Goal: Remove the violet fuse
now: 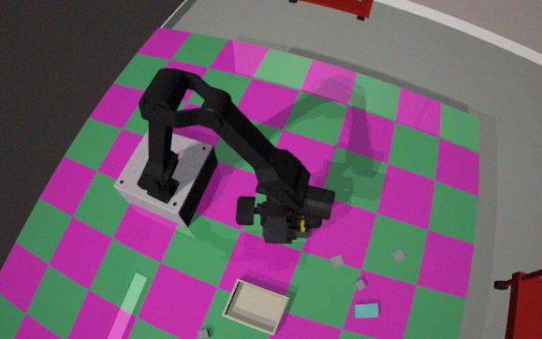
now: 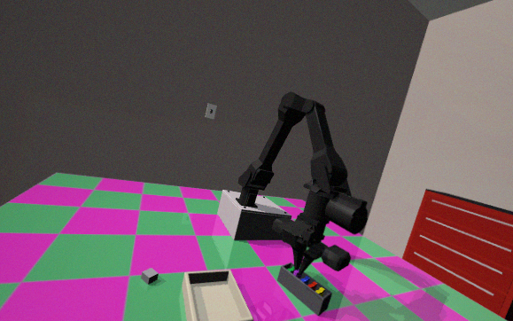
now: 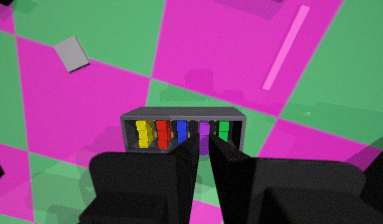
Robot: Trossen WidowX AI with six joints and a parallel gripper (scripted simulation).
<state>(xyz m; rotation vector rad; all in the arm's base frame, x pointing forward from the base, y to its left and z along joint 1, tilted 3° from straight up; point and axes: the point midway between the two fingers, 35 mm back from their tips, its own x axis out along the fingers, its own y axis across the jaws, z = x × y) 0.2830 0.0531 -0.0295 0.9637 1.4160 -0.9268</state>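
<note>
Right now my gripper tip is 20 mm past the green fuse, 10 mm to the left of it and 20 mm above it. From my gripper tip the other things lie so: violet fuse: 10 mm below; red fuse: 40 mm ahead, 20 mm to the left, 20 mm below; blue fuse: 20 mm ahead, 10 mm to the left, 20 mm below.
</note>
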